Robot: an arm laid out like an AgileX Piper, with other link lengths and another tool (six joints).
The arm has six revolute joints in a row. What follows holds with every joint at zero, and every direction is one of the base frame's.
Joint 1 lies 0.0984 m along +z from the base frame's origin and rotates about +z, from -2.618 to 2.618 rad.
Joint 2 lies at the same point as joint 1 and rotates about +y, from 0 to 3.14 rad.
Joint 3 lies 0.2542 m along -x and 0.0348 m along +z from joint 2 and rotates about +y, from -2.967 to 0 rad.
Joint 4 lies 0.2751 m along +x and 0.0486 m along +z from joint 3 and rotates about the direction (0.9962, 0, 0.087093), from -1.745 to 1.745 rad.
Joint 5 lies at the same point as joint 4 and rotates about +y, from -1.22 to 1.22 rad.
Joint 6 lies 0.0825 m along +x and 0.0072 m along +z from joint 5 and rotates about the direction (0.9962, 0, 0.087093), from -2.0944 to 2.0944 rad.
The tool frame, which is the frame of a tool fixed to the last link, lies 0.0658 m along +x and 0.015 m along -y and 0.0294 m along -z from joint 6; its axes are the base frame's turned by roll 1.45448, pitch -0.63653 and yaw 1.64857 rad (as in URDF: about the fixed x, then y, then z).
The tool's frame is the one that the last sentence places.
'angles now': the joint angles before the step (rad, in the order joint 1, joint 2, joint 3, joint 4, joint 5, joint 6). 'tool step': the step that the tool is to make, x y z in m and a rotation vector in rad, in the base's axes. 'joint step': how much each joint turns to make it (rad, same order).
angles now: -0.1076 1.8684 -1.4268 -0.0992 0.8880 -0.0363
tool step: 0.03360 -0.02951 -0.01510 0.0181 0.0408 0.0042
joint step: -0.0661 0.1859 -0.2218 0.0458 0.0734 -0.0954
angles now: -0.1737 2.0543 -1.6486 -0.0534 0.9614 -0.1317
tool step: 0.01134 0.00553 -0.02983 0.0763 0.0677 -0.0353
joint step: -0.0042 0.1249 -0.0959 0.0649 0.0511 0.0091
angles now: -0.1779 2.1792 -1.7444 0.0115 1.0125 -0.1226
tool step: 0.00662 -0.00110 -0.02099 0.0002 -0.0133 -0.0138
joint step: -0.0007 0.0469 0.0000 0.0001 -0.0601 0.0128
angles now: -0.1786 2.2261 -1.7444 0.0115 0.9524 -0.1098
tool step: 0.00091 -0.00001 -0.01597 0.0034 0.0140 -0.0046
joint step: 0.0000 0.0355 -0.0001 0.0000 -0.0211 0.0045
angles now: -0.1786 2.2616 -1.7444 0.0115 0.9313 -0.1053
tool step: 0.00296 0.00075 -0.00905 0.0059 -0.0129 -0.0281
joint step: 0.0000 0.0197 -0.0001 0.0027 -0.0315 0.0272
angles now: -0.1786 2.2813 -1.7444 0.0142 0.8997 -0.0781
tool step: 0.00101 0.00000 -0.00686 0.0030 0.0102 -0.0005
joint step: 0.0000 0.0215 -0.0113 0.0013 0.0003 0.0000
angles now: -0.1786 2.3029 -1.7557 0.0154 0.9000 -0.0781
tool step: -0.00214 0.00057 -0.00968 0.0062 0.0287 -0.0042
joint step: 0.0000 0.0255 -0.0071 0.0001 0.0109 0.0044
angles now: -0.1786 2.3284 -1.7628 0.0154 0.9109 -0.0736
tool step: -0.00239 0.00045 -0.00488 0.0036 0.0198 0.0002
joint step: 0.0000 0.0110 0.0000 0.0000 0.0091 0.0000
